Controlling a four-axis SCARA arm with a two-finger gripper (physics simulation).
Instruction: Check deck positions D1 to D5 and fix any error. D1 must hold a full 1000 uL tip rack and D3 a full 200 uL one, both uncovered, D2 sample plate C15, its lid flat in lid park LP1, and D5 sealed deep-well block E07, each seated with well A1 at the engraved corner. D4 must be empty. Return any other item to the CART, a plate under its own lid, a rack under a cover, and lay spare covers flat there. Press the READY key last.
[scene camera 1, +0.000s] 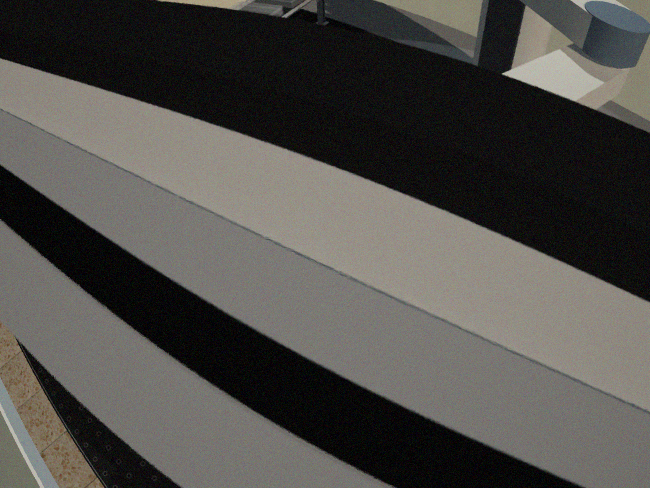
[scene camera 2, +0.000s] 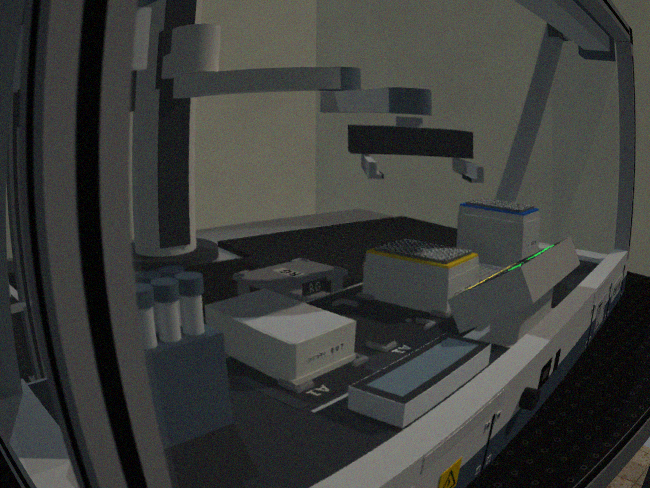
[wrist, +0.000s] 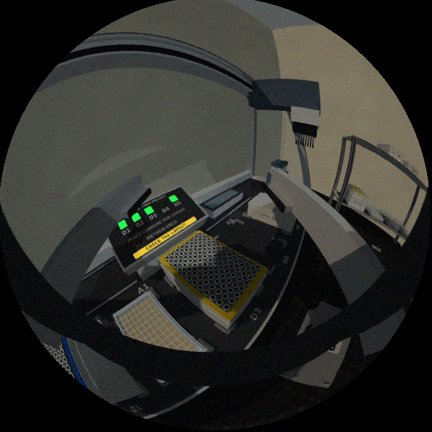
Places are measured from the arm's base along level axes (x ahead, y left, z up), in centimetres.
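Pixels of known places: gripper, between the fingertips: (scene camera 2: 428, 172).
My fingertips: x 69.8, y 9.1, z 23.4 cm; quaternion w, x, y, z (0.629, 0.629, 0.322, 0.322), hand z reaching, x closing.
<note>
Behind a point stands the place of what it marks.
My gripper (scene camera 2: 424, 175) @[x 69.8, y 9.1, z 23.4 cm] (wrist: 204, 177) is open and empty, raised high above the deck; it does not show in scene camera 1. The yellow-rimmed tip rack (scene camera 2: 404, 281) (wrist: 215, 270) stands uncovered on D3, its visible holes filled. The uncovered plate (wrist: 155, 322) lies left of it in the wrist view, partly hidden by the gripper body. The blue-rimmed tip rack (scene camera 2: 496, 231) (wrist: 55, 357) stands uncovered beyond. The white block (scene camera 2: 294, 330) @[x 77.3, y -14.9, z 11.4 cm] (wrist: 267, 209) sits at D5; its label is hard to read. D4 holds no labware. The display (wrist: 160, 225) reads "CHECK THE LAYOUT", with D1, D2, D3 and D5 lit.
A shelved cart (wrist: 351, 165) with a yellow-rimmed rack (wrist: 356, 197) stands at right in the wrist view. A grey RG station (scene camera 2: 294, 273) (wrist: 317, 352) stands behind the deck positions. A low blue-topped tray (scene camera 2: 420, 367) (wrist: 222, 200), capped tubes (scene camera 2: 191, 304) and a pipette head (wrist: 305, 120) stand nearby.
</note>
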